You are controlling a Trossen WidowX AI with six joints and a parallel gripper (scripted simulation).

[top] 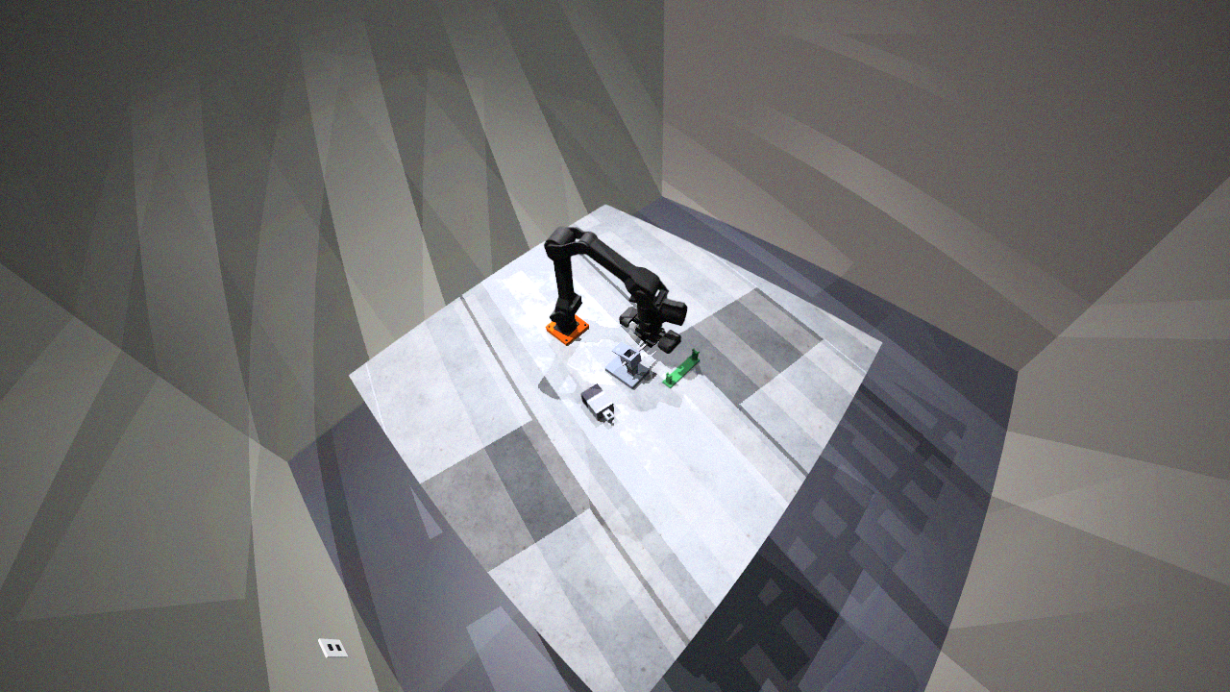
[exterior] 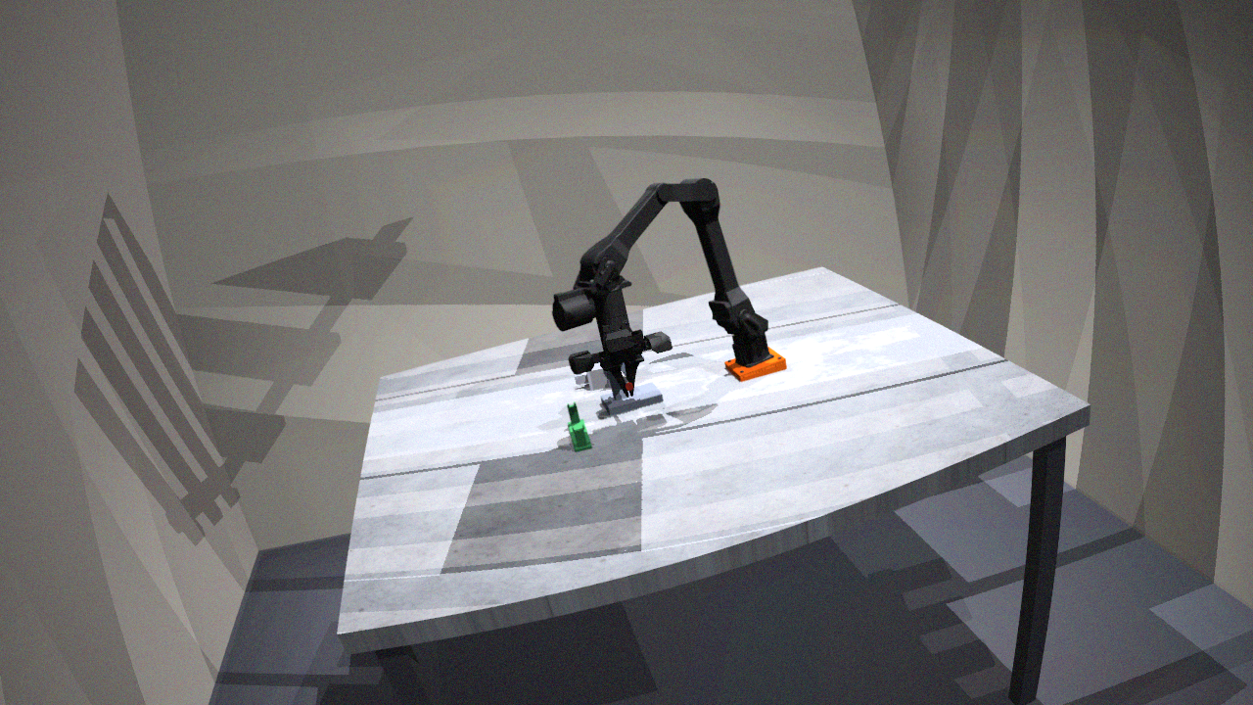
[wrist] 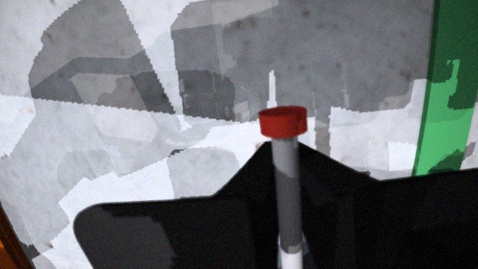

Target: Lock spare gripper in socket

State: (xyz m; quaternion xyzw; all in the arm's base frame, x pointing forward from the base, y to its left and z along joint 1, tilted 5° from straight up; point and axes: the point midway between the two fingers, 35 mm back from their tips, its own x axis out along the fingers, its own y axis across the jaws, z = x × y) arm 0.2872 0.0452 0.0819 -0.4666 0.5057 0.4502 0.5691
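Right now my gripper tip is 110 mm short of the green pin cradle and 20 mm above it. The rest, counted from my gripper tip: spare gripper (240 mm to the right, 20 mm below, 20 mm behind); then grey mount (90 mm to the right, 20 mm behind).
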